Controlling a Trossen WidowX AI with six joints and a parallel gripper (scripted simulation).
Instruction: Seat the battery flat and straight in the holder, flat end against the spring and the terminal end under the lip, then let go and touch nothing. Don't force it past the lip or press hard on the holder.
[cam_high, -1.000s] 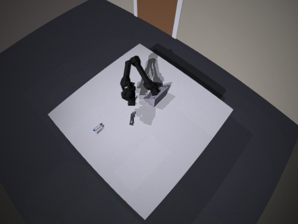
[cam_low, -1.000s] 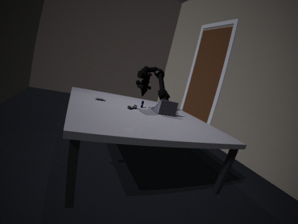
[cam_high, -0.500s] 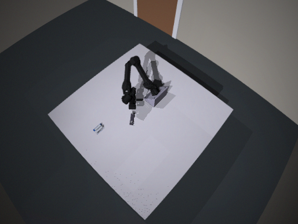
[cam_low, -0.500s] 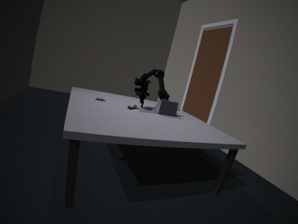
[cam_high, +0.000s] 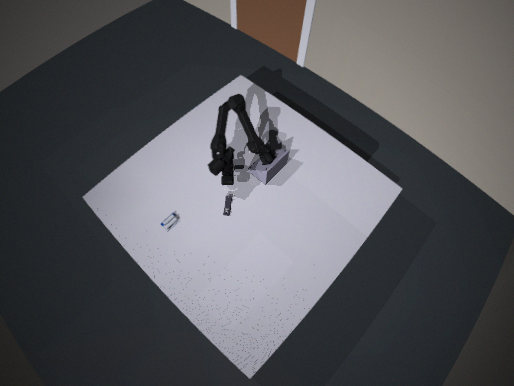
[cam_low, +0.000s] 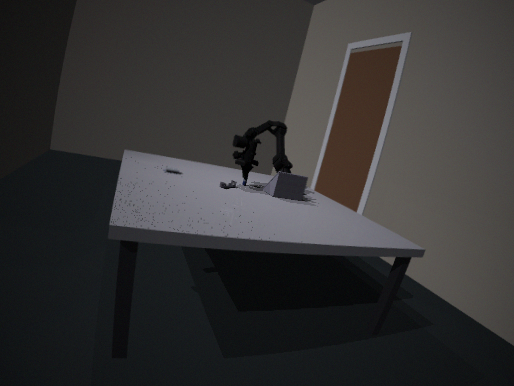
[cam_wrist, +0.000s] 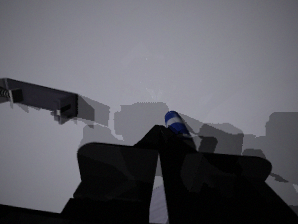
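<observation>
Now: the blue battery 2 cm behind my gripper tip, 1 cm to the right of it and 1 cm below it. The rest, counted from my gripper tip: battery blister pack: 38 cm ahead, 10 cm to the right, 3 cm below.
</observation>
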